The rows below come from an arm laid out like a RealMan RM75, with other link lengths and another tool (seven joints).
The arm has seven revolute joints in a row. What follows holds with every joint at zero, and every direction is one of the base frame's.
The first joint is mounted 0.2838 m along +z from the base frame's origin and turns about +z.
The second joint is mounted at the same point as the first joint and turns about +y.
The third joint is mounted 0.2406 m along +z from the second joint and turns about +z.
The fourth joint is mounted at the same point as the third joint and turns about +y.
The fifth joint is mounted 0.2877 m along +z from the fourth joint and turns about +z.
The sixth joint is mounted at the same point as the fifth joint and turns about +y.
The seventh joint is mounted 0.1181 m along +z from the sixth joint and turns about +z.
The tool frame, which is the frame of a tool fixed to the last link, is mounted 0.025 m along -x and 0.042 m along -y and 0.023 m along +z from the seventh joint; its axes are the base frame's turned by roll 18.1, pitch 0 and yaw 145.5 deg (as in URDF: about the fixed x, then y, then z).
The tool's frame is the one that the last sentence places.
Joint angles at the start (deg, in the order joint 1, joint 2, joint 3, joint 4, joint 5, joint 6, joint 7):
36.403 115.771 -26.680 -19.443 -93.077 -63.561 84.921
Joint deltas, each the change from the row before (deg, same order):
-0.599 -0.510 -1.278 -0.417 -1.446 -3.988 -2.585
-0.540 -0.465 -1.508 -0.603 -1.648 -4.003 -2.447
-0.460 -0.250 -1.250 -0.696 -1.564 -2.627 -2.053
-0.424 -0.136 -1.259 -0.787 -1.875 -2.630 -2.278
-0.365 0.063 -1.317 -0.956 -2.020 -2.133 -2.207
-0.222 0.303 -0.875 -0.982 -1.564 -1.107 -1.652
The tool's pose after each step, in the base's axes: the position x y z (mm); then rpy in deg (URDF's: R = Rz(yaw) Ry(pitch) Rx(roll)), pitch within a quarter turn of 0, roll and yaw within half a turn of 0. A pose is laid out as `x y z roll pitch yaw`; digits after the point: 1 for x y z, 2 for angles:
355.9 470.6 101.1 146.94 -36.28 177.88
346.9 466.4 100.8 149.21 -33.47 -178.17
340.8 462.6 99.9 151.14 -30.92 -175.32
334.2 458.1 97.5 153.41 -28.28 -172.31
327.8 453.8 93.6 155.84 -25.65 -169.53
322.7 451.1 90.0 157.45 -23.62 -167.50

